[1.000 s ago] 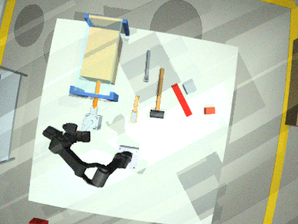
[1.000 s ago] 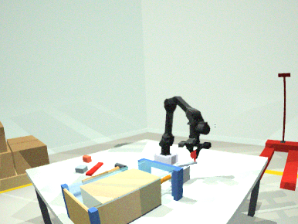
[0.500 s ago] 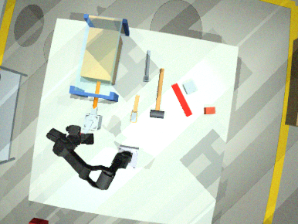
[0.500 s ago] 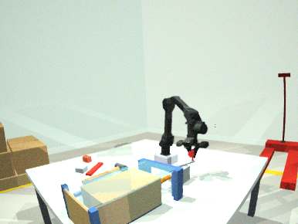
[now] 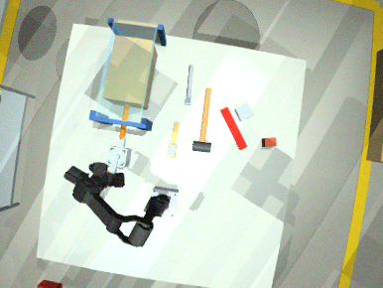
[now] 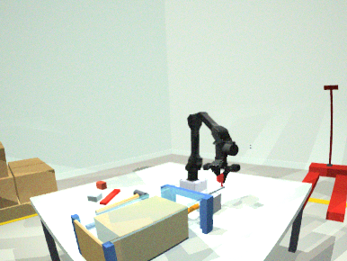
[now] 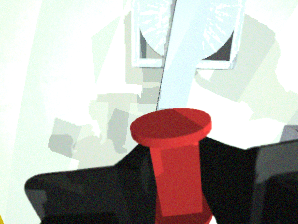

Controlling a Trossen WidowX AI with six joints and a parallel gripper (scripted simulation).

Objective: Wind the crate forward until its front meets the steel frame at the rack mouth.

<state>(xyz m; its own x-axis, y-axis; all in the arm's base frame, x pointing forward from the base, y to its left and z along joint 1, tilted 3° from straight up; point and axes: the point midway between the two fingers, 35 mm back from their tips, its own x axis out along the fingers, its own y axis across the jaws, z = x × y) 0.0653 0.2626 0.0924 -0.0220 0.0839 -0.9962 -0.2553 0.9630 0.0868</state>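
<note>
The winch handle lies 40 mm ahead of my gripper tip and 10 mm below it. From my gripper tip the other things lie so: winch: 80 mm ahead, 10 mm to the right, 90 mm below; red grip: 20 mm above; blue frame: 260 mm ahead, 10 mm to the left, 10 mm below.
</note>
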